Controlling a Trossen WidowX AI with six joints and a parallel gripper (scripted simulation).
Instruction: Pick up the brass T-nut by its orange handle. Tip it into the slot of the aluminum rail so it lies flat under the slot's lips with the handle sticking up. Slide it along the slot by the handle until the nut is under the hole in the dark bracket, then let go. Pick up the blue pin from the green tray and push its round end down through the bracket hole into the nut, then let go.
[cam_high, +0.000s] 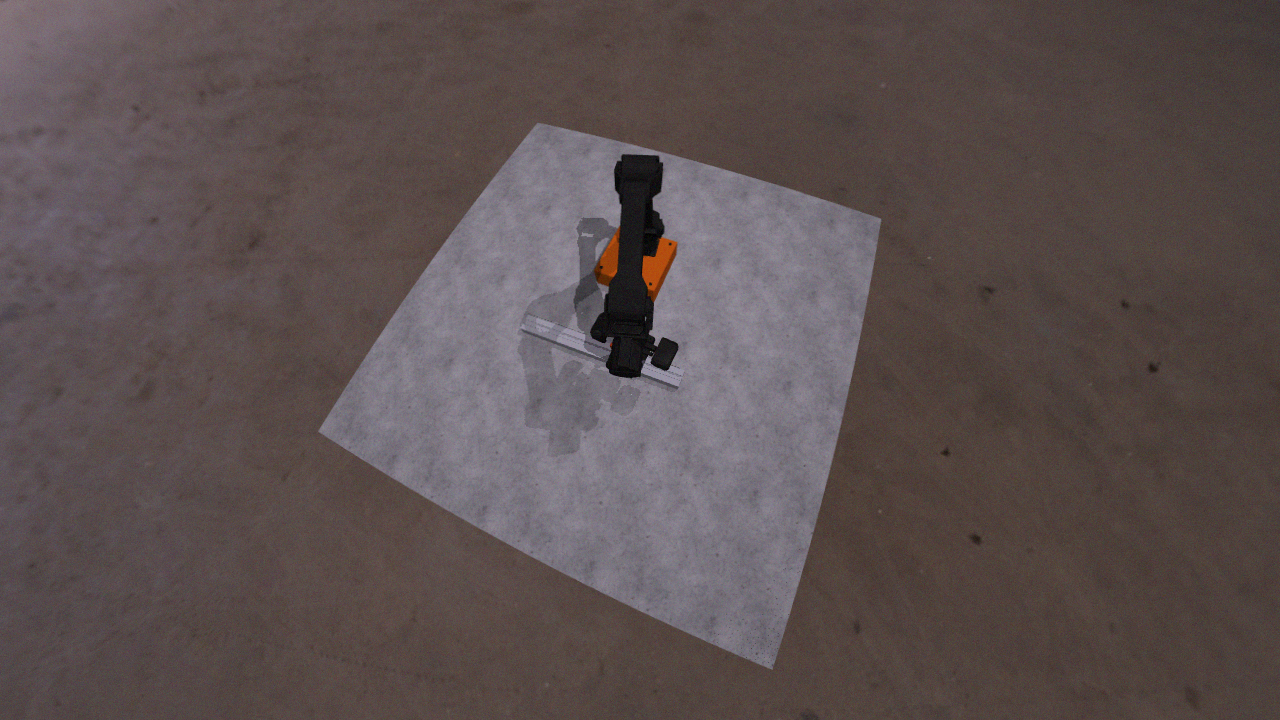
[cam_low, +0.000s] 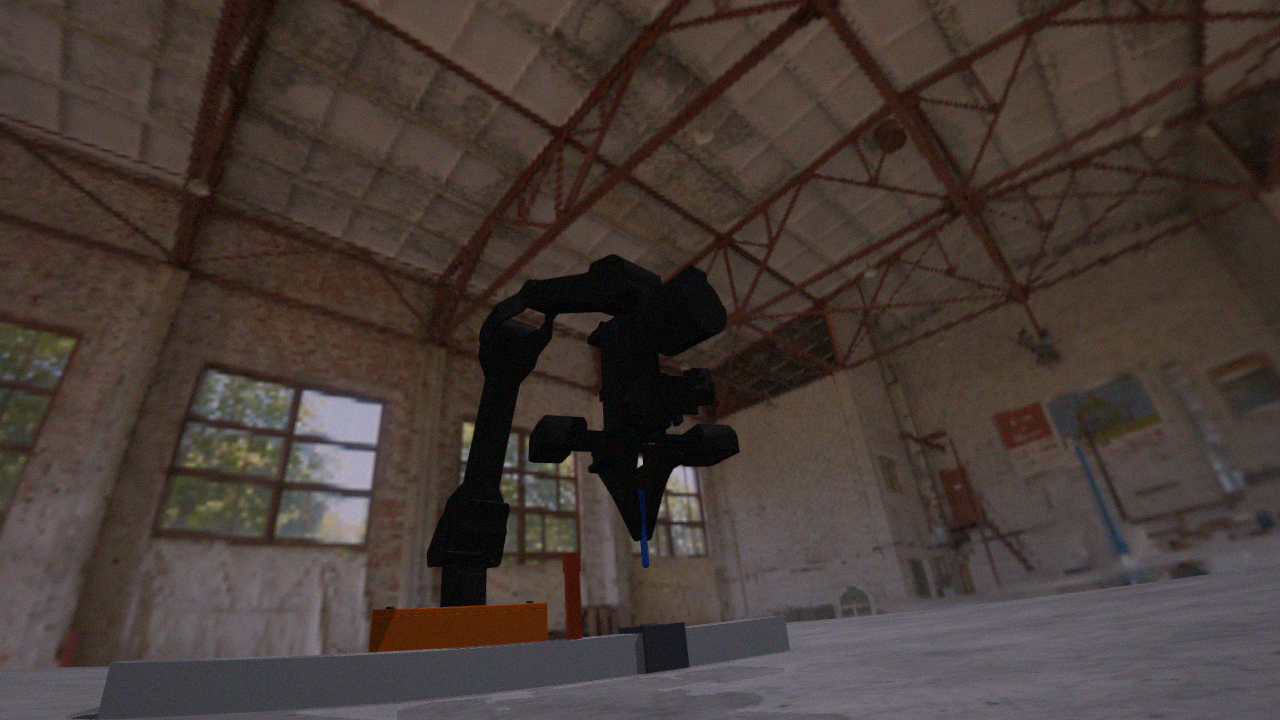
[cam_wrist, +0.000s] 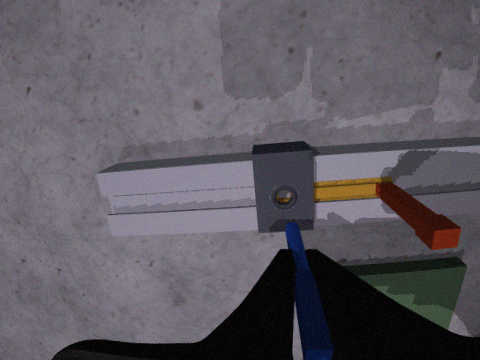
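Now: the green tray 130 mm behind my gripper tip, 50 mm to the right of it and 90 mm below it. From my gripper tip the other things lie so: blue pin right at my gripper tip.
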